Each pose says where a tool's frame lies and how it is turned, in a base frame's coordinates. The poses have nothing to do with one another.
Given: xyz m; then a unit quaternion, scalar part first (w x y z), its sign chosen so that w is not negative.
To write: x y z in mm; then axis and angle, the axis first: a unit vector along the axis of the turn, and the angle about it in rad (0 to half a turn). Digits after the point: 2 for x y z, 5 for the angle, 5 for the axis.
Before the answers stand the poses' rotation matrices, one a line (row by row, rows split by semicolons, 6 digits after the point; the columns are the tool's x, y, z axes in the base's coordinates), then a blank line. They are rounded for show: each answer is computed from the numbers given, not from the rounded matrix.
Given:
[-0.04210 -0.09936 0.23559 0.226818 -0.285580 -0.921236 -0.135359]
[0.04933 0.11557 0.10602 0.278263 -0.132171 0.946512 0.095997]
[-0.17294 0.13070 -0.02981 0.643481 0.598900 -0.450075 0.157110]
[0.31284 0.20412 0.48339 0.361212 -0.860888 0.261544 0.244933]
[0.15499 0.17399 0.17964 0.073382 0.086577 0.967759 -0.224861]
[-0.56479 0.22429 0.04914 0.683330 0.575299 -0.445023 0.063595]
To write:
-0.733995 0.587577 -0.340594; 0.464769 0.800244 0.378944; 0.495217 0.119846 -0.860463
-0.810201 -0.303628 0.501383; -0.196778 0.946631 0.255281; -0.552135 0.108168 -0.826709
0.545498 -0.741294 -0.391043; -0.336905 0.233271 -0.912184; 0.767416 0.629339 -0.122497
0.743205 -0.627266 -0.232774; -0.273375 -0.602241 0.750048; -0.610666 -0.493805 -0.619067
-0.974239 0.200573 0.103097; 0.134570 0.883884 -0.447929; -0.180968 -0.422516 -0.888105
0.595820 -0.598956 -0.535024; -0.425130 0.329973 -0.842842; 0.681368 0.729637 -0.058030

[-42.10 -99.36 235.59 -0.29322 -0.94589 -0.13898 2.68397]
[49.33 115.57 106.02 -0.13761 0.98543 0.09994 2.57762]
[-172.94 130.70 -29.81 0.78240 -0.58798 0.20525 1.74352]
[312.84 204.12 483.39 -0.92322 0.28048 0.26267 2.40246]
[154.99 173.99 179.64 0.08681 0.97038 -0.22547 2.99470]
[-564.79 224.29 49.14 0.78796 -0.60953 0.08710 1.63696]

